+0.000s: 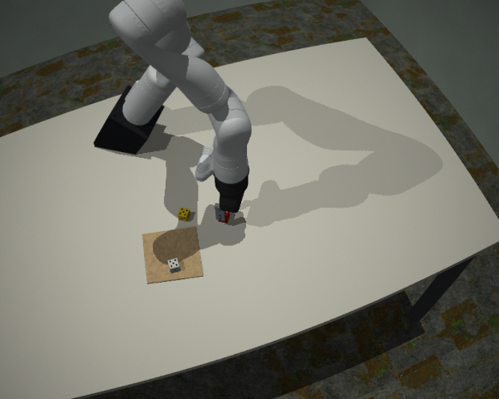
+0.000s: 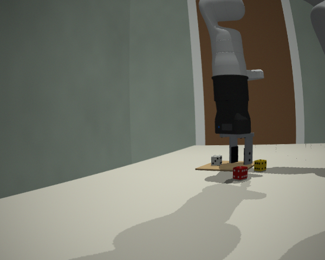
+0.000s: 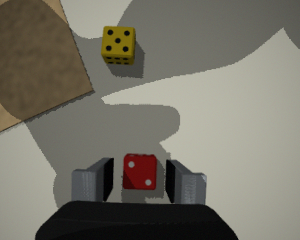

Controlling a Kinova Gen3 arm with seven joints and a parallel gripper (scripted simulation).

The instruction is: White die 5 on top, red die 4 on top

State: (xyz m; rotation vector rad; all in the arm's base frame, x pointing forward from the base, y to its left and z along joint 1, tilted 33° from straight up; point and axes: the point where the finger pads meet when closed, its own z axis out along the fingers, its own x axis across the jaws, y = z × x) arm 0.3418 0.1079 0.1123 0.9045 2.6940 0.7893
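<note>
Now: the red die 40 mm below my hand. Round my hand: white die 160 mm to the right, 100 mm ahead, 30 mm below; brown mat 160 mm to the right, 60 mm ahead, 50 mm below; yellow die 90 mm to the right, 40 mm below, 40 mm behind.
</note>
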